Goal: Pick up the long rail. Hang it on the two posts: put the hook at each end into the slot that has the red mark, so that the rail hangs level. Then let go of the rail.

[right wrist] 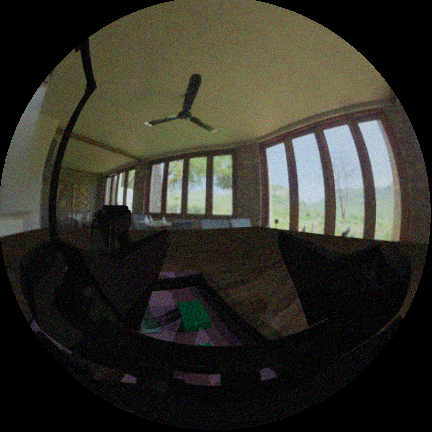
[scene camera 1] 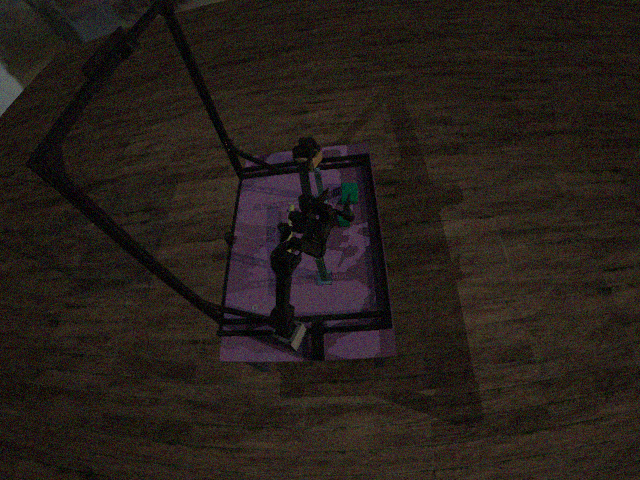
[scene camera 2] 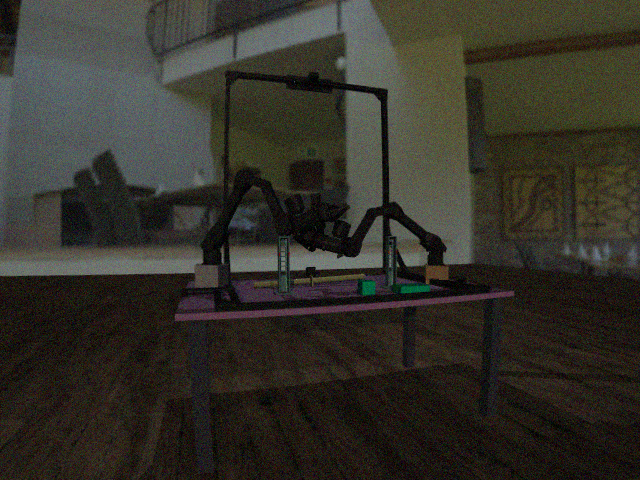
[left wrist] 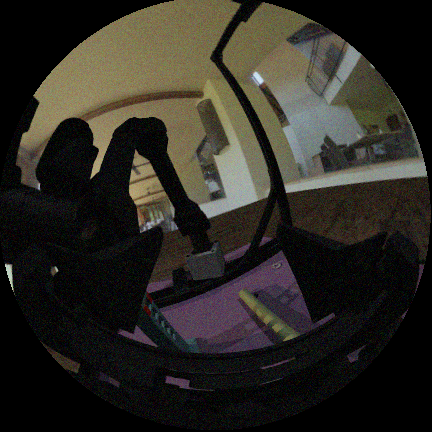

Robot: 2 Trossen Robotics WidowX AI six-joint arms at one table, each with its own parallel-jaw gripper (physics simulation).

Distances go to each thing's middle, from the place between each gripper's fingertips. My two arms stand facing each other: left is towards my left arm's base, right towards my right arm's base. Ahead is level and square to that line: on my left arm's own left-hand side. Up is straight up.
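My right hand is 9 cm to the left of the long rail (left wrist: 279, 327), 26 cm past it and 30 cm above it.
Counted from my left hand, the long rail is 60 mm behind, 90 mm to the left and 200 mm below. Going by its middle, the rail is nearer to my left hand than to my right hand.
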